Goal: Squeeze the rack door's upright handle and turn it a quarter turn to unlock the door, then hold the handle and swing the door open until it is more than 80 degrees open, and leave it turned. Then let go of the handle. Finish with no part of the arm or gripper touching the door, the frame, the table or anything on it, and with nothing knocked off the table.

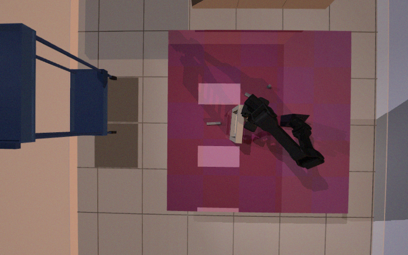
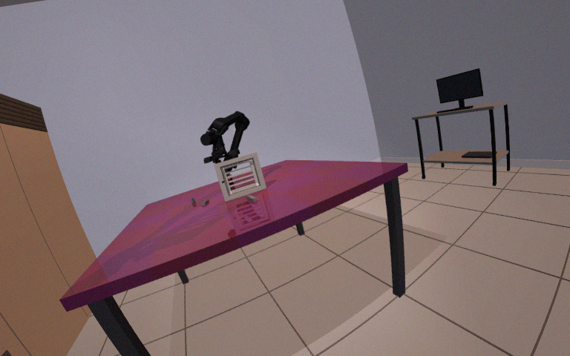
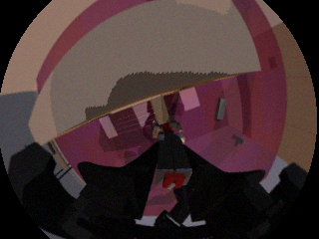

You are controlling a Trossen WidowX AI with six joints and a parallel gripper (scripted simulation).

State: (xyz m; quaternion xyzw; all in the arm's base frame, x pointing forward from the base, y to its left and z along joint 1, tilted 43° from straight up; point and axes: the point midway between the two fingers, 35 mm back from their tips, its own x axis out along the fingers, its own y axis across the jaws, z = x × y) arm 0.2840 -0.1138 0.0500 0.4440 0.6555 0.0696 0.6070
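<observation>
The red handle is 2 cm below my gripper tip.
</observation>
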